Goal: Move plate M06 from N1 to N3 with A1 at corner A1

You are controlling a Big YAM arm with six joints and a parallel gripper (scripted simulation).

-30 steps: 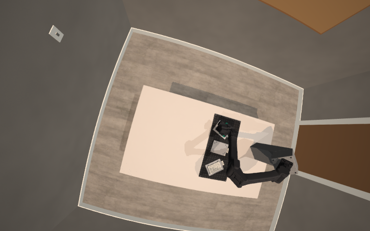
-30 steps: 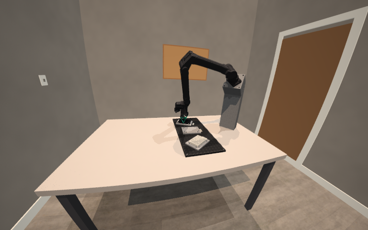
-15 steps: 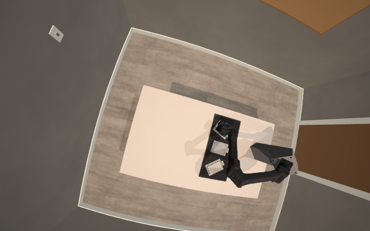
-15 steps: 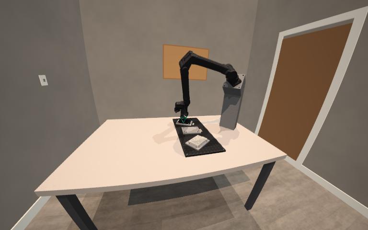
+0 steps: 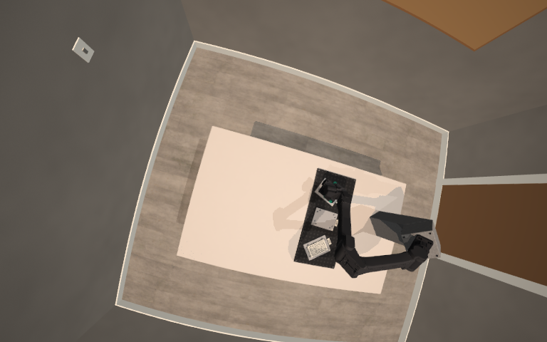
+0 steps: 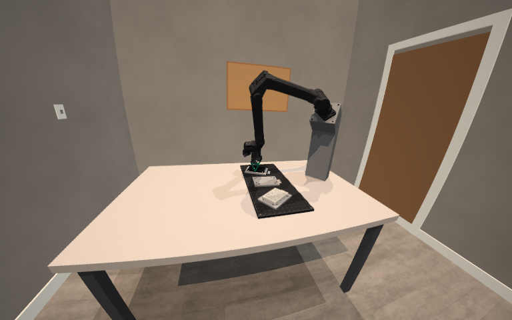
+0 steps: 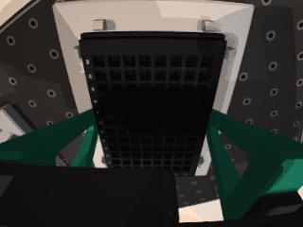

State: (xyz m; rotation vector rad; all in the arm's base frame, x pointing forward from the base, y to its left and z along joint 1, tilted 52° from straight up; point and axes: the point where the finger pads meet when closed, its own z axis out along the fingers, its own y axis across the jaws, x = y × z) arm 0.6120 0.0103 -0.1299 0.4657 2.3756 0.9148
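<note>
My gripper is now 1 cm past the black 96-well plate and 1 cm above it. Round my hand: white 96-well plate 12 cm behind, 36 cm to the left, 1 cm below.
</note>
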